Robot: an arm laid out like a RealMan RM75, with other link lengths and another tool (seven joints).
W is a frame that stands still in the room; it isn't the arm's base.
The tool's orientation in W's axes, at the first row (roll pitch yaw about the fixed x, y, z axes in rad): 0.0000 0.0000 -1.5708
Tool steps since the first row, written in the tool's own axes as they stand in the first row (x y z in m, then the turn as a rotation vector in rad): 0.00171 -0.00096 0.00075 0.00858 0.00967 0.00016; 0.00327 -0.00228 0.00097 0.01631 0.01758 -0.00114; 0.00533 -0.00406 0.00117 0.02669 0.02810 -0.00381; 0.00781 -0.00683 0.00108 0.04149 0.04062 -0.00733; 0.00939 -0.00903 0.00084 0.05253 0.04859 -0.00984
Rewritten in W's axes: -0.00096 -0.00171 0.00075 0.00967 -0.00858 0.00016; -0.00228 -0.00327 0.00097 0.01758 -0.01631 -0.00114; -0.00406 -0.00533 0.00117 0.02810 -0.02669 -0.00381; -0.00683 -0.00781 0.00108 0.04062 -0.04149 -0.00733; -0.00903 -0.00939 0.00084 0.04859 -0.05253 -0.00984
